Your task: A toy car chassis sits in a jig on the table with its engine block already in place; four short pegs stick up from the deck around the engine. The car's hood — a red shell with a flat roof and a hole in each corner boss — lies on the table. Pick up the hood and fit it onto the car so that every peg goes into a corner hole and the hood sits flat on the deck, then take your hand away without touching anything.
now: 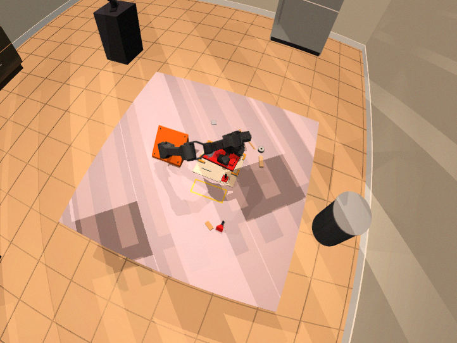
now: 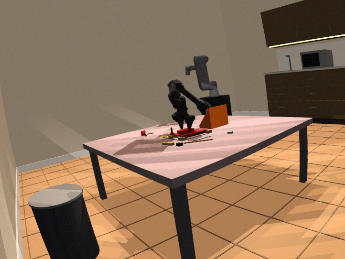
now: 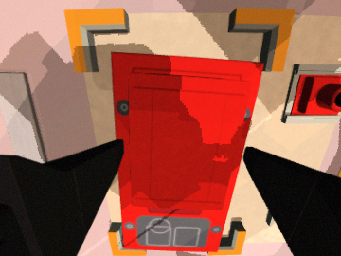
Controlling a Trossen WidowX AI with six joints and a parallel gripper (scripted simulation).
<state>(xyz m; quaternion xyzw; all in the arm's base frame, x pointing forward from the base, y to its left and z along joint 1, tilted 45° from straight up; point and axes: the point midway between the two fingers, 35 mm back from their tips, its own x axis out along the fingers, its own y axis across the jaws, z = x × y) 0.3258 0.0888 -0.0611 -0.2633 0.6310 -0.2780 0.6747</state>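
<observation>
Now: gripper tip right at the red hood. From my gripper tip the other things lie so: black ring (16 cm to the left, 16 cm ahead, 3 cm below); then stick (20 cm to the left, 5 cm ahead, 4 cm below); then grey engine block (2 cm below, 1 cm to the left).
</observation>
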